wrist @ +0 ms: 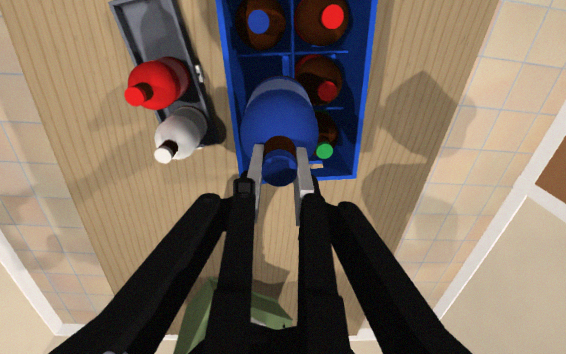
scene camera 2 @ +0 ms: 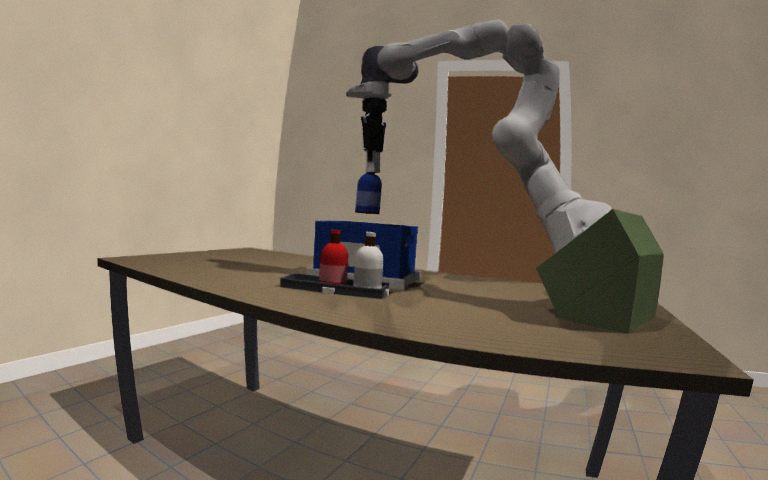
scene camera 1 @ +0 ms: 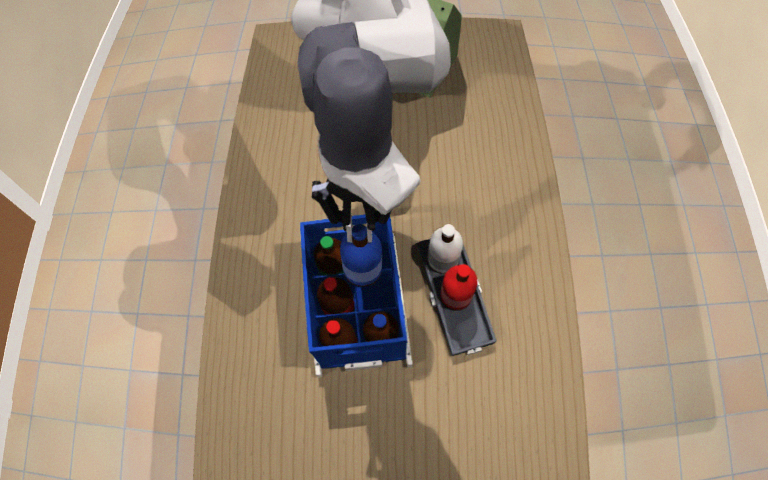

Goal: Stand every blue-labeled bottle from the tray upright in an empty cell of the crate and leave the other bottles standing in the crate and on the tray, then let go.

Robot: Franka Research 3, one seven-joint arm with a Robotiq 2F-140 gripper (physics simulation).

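Observation:
My gripper [scene camera 1: 359,232] [scene camera 2: 372,169] [wrist: 279,160] is shut on the neck of the blue-labeled bottle [scene camera 1: 361,263] [scene camera 2: 368,193] [wrist: 279,117]. The bottle hangs upright, with its base a little above the rim of the blue crate [scene camera 1: 359,356] [scene camera 2: 407,251] [wrist: 371,60]. In scene camera 1 it covers the crate's back right cell. The cell in front of that one, in the right column, is empty. Brown bottles with green [scene camera 1: 326,243] [wrist: 324,150], dark red [scene camera 1: 330,284] [wrist: 327,91], red [scene camera 1: 333,327] [wrist: 332,16] and blue [scene camera 1: 379,321] [wrist: 258,21] caps stand in the other cells.
The dark tray [scene camera 1: 467,333] [scene camera 2: 300,281] [wrist: 155,30] stands beside the crate. It holds an upright red bottle [scene camera 1: 459,287] [scene camera 2: 334,263] [wrist: 157,84] and an upright white bottle [scene camera 1: 445,250] [scene camera 2: 368,266] [wrist: 182,131]. The green robot base [scene camera 2: 611,277] stands at the table's far end.

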